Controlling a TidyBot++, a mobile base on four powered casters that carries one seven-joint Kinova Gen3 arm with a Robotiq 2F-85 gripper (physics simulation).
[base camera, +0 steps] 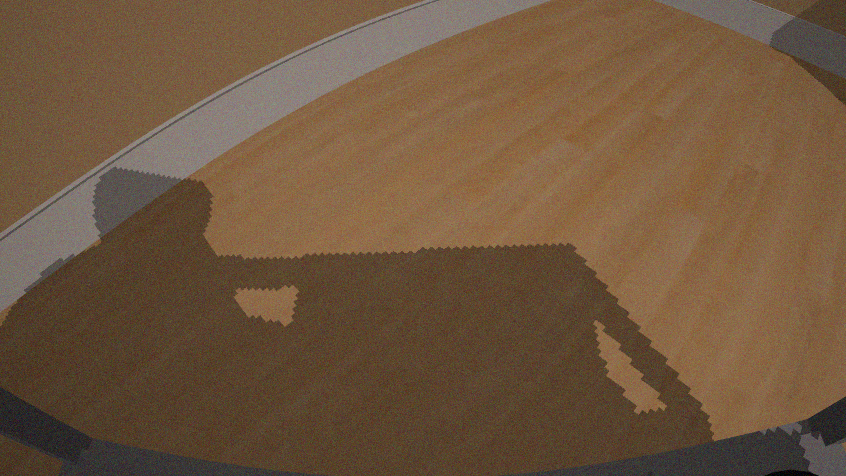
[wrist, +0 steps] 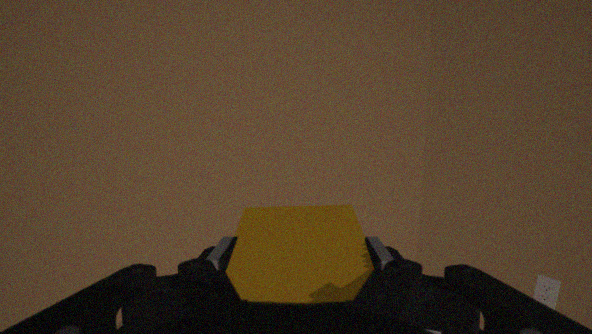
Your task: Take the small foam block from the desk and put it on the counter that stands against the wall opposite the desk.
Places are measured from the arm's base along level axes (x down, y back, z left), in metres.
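Where they show: gripper, between the fingertips: (wrist: 300, 257).
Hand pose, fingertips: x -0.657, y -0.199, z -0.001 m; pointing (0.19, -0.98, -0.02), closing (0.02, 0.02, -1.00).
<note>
Things, the pixels of their centre, and the offset from my fingertips. Level surfaces: height alone.
- small foam block, middle of its body: (wrist: 300, 287) dz +0.001, dx +0.011, dy +0.009 m
- wooden floor, height of its surface: dx +1.053 m
- white wall plate, middle of its body: (wrist: 546, 292) dz -0.832, dx +0.653, dy -0.842 m
The small foam block (wrist: 300, 250) is yellow and sits between the two fingers, low in the middle of the wrist view. My gripper (wrist: 300, 257) is shut on it, with a grey fingertip pad against its left and right sides. The block is held up in front of a plain tan wall. The desk and the counter do not show in either view. The gripper itself does not show in the base camera view, where a large shadow of the robot lies on the floor.
In the base camera view a wooden floor (base camera: 502, 148) meets a pale baseboard (base camera: 266, 94) below a tan wall (base camera: 118, 71). The baseboard turns a corner at the top, and a shadow falls at the upper right. A white wall plate (wrist: 547, 290) shows at the lower right of the wrist view.
</note>
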